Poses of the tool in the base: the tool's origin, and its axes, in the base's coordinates. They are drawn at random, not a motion.
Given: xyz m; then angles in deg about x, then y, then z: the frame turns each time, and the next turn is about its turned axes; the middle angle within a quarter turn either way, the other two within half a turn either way.
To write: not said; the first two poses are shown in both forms.
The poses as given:
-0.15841, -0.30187, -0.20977, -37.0, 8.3, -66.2
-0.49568, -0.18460, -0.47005, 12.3, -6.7, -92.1
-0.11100, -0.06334, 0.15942, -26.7, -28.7, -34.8
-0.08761, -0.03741, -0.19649, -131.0, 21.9, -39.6
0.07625, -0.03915, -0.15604, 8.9, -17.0, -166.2
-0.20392, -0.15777, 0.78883, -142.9, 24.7, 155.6
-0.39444, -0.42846, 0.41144, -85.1, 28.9, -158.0
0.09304, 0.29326, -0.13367, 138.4, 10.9, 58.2
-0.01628, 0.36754, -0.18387, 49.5, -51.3, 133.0
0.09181, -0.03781, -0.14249, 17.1, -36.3, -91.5
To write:
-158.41, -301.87, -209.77, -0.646, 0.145, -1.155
-495.68, -184.60, -470.05, 0.215, -0.117, -1.607
-111.00, -63.34, 159.42, -0.466, -0.501, -0.607
-87.61, -37.41, -196.49, -2.286, 0.382, -0.691
76.25, -39.15, -156.04, 0.155, -0.297, -2.901
-203.92, -157.77, 788.83, -2.494, 0.431, 2.716
-394.44, -428.46, 411.44, -1.485, 0.504, -2.758
93.04, 293.26, -133.67, 2.416, 0.190, 1.016
-16.28, 367.54, -183.87, 0.864, -0.895, 2.321
91.81, -37.81, -142.49, 0.298, -0.634, -1.597

